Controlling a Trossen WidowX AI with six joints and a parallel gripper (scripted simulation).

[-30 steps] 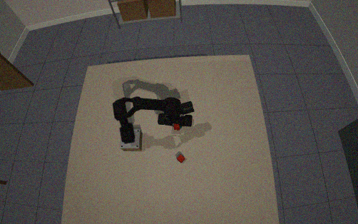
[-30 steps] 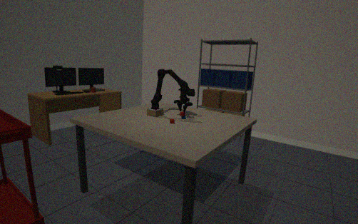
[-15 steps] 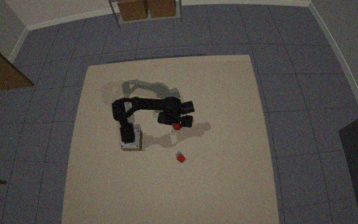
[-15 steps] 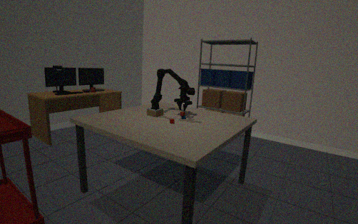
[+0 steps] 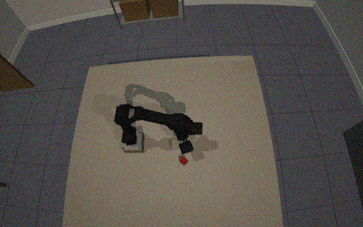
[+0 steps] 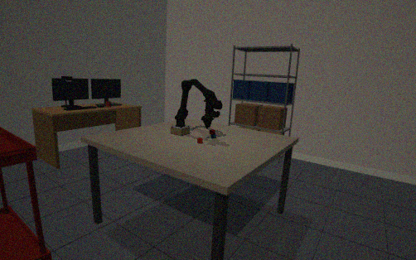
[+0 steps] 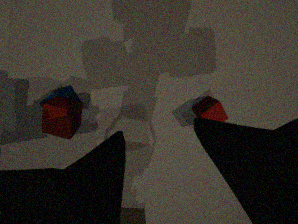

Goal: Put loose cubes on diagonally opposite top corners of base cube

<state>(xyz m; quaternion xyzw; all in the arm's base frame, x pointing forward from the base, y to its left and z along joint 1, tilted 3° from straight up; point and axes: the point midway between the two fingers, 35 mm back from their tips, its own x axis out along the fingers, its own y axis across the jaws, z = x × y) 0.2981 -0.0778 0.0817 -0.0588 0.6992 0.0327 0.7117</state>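
The blue base cube lies 12 cm to the left of my gripper tip and 9 cm below it.
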